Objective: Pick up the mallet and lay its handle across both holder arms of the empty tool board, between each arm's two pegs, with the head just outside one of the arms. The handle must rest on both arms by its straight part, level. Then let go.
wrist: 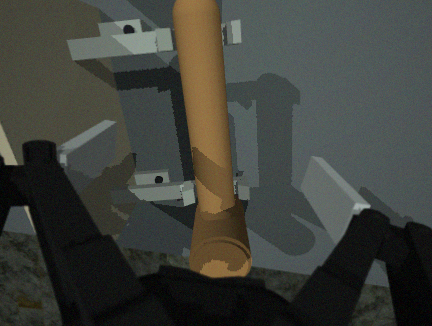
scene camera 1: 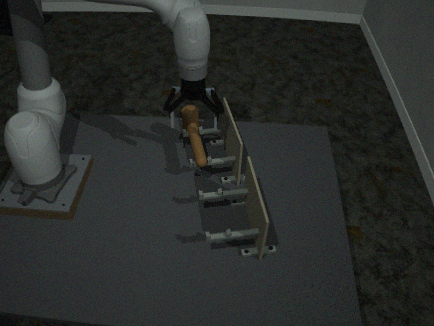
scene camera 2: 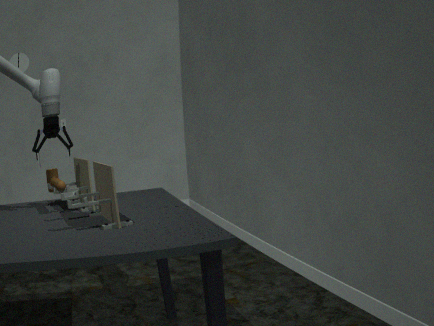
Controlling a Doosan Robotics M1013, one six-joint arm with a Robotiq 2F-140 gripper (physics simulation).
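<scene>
The orange-brown mallet (scene camera 1: 196,142) (scene camera 2: 59,184) (wrist: 205,100) lies across the two arms of the far tool board (scene camera 1: 232,142) (scene camera 2: 82,175) (wrist: 55,75). Its handle sits between pegs, and its head (scene camera 1: 190,114) (wrist: 220,250) is just outside the farther arm. The empty tool board (scene camera 1: 257,215) (scene camera 2: 106,192) stands nearer scene camera 1, with two bare pale arms (scene camera 1: 234,235) (scene camera 1: 230,194), each with pegs. My gripper (scene camera 1: 194,121) (scene camera 2: 53,155) (wrist: 213,156) is open above the head end of the mallet. In the wrist view its fingers are on either side of the mallet, apart from it.
The far board's upright panel is close beside one finger. Both boards stand in a row on the dark grey table (scene camera 1: 125,265) (scene camera 2: 165,230). The robot's base plate (scene camera 1: 80,175) is at the left in scene camera 1. The table's far edge is beneath the gripper area.
</scene>
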